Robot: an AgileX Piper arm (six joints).
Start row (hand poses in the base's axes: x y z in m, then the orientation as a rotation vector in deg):
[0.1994, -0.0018, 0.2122, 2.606, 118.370, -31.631]
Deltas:
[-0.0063, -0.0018, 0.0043, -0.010, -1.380, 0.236]
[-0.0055, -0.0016, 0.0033, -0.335, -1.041, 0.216]
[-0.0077, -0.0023, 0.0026, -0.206, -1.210, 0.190]
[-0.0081, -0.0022, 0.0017, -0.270, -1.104, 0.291]
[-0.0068, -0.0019, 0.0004, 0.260, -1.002, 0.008]
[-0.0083, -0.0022, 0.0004, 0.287, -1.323, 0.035]
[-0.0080, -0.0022, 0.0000, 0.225, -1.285, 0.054]
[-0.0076, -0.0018, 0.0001, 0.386, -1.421, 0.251]
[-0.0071, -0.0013, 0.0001, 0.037, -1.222, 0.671]
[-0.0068, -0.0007, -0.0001, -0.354, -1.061, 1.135]
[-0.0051, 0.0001, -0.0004, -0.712, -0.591, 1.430]
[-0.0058, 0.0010, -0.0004, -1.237, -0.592, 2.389]
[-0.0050, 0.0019, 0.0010, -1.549, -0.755, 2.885]
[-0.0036, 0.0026, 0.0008, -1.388, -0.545, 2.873]
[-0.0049, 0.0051, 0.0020, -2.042, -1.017, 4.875]
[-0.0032, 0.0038, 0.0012, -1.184, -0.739, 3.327]
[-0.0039, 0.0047, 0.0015, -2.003, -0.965, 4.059]
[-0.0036, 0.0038, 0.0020, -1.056, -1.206, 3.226]
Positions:
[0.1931, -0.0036, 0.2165, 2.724, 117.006, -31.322]
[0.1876, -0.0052, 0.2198, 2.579, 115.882, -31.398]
[0.1799, -0.0075, 0.2224, 2.583, 114.632, -31.337]
[0.1718, -0.0097, 0.2241, 2.419, 113.460, -31.286]
[0.1650, -0.0116, 0.2245, 2.837, 112.557, -30.906]
[0.1567, -0.0138, 0.2249, 3.326, 111.346, -30.444]
[0.1487, -0.0160, 0.2249, 3.743, 110.152, -30.034]
[0.1411, -0.0178, 0.2250, 4.105, 108.857, -29.323]
[0.1340, -0.0191, 0.2251, 3.789, 107.639, -28.685]
[0.1272, -0.0198, 0.2250, 2.743, 106.449, -28.115]
[0.1221, -0.0197, 0.2246, 1.078, 105.602, -27.721]
[0.1163, -0.0187, 0.2242, -1.812, 104.533, -27.136]
[0.1113, -0.0168, 0.2252, -5.303, 103.140, -26.467]
[0.1077, -0.0142, 0.2260, -8.694, 101.934, -25.655]
[0.1028, -0.0091, 0.2280, -14.145, 99.744, -23.978]
[0.0996, -0.0053, 0.2292, -17.659, 98.162, -22.640]
[0.0957, -0.0006, 0.2307, -22.284, 95.998, -21.484]
[0.0921, 0.0032, 0.2327, -25.410, 93.854, -20.162]

